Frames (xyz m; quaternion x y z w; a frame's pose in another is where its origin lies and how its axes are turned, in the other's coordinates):
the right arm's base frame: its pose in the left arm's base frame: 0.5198 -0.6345 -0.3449 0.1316 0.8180 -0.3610 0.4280
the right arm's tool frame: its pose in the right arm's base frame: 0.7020 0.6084 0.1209 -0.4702 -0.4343 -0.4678 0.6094
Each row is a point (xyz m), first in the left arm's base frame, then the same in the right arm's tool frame.
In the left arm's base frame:
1: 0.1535 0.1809 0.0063
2: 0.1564 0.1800 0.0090
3: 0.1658 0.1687 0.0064
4: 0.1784 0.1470 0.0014
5: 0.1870 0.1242 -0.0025
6: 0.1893 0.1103 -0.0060
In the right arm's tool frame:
1: -1.1063 -0.6931 -0.4997
2: -1.1056 -0.6971 -0.4995
3: -1.0917 -0.7022 -0.4984
4: -1.0669 -0.7086 -0.5000
5: -1.0433 -0.7134 -0.5054
6: -1.0296 -0.7137 -0.5101

